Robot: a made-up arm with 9 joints.
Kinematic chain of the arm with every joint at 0, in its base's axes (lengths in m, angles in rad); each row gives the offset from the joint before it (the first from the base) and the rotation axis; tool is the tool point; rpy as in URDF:
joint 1: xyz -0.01 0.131 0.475 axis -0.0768 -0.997 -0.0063
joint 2: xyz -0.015 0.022 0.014 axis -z
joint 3: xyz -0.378 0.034 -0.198 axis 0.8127 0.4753 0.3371
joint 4: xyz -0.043 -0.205 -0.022 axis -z
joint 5: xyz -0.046 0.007 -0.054 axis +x
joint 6: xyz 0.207 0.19 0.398 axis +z
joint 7: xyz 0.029 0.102 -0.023 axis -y
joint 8: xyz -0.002 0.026 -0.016 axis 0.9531 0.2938 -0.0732
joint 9: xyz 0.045 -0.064 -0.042 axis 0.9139 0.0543 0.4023
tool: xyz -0.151 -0.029 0.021 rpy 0 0 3.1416
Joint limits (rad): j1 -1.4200..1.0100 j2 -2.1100..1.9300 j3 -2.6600..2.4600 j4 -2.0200..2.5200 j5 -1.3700..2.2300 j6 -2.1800..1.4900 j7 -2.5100..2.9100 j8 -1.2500..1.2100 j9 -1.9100..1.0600
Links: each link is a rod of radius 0.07 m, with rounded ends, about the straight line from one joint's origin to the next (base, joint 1, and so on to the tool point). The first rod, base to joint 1, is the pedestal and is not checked.
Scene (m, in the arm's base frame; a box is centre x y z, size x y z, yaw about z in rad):
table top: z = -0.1
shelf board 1: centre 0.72 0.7 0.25 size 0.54 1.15 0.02 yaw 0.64
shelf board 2: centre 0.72 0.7 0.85 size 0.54 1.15 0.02 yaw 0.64
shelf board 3: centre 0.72 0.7 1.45 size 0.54 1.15 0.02 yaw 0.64
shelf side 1: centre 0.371 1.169 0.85 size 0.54 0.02 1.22 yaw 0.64
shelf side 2: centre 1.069 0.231 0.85 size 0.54 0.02 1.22 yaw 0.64
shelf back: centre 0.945 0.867 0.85 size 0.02 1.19 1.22 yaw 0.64
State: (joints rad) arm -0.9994 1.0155 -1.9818 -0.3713 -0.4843 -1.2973 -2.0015 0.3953 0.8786
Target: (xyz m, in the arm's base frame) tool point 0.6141 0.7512 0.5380
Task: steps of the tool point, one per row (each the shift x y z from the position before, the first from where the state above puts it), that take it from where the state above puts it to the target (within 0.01 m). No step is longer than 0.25 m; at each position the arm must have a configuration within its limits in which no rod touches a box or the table.
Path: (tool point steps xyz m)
1: 0.2061 0.0273 -0.0317
2: 0.1857 0.0409 0.0589
3: 0.1283 0.0533 0.1278
4: 0.0490 0.0639 0.1609
5: 0.1066 0.0727 -0.0305
6: 0.1228 0.0298 0.0158
7: 0.1194 -0.0185 0.0679

